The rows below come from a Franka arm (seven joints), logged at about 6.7 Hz.
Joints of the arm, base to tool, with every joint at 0 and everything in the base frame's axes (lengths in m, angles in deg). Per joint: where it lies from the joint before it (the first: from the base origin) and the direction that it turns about. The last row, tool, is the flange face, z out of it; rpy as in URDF.
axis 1: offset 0 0 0.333 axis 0 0 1
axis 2: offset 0 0 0 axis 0 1 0
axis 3: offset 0 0 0.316 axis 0 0 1
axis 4: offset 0.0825 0 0 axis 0 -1 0
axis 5: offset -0.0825 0 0.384 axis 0 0 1
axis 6: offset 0 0 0 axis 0 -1 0
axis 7: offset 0.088 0 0 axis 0 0 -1
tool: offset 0 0 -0.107 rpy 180 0 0
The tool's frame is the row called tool.
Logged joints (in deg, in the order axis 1, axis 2, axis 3, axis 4, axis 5, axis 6, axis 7), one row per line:
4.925, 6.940, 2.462, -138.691, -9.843, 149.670, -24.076
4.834, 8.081, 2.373, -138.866, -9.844, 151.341, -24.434
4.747, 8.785, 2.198, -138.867, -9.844, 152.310, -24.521
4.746, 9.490, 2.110, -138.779, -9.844, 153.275, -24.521
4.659, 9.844, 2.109, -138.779, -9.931, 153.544, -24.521
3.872, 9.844, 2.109, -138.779, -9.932, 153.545, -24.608
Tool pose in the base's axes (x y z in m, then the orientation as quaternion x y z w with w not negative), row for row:
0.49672, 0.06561, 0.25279, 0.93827, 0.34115, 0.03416, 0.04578
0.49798, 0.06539, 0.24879, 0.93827, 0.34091, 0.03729, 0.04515
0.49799, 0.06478, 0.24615, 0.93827, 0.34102, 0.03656, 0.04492
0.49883, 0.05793, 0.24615, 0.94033, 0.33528, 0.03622, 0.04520
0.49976, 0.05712, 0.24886, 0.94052, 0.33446, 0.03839, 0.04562
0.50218, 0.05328, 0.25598, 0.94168, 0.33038, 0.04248, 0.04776
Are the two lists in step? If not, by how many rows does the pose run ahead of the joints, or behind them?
The pose runs 2 rows ahead of the joints: the pose in row i belongs to the joints in row i + 2.
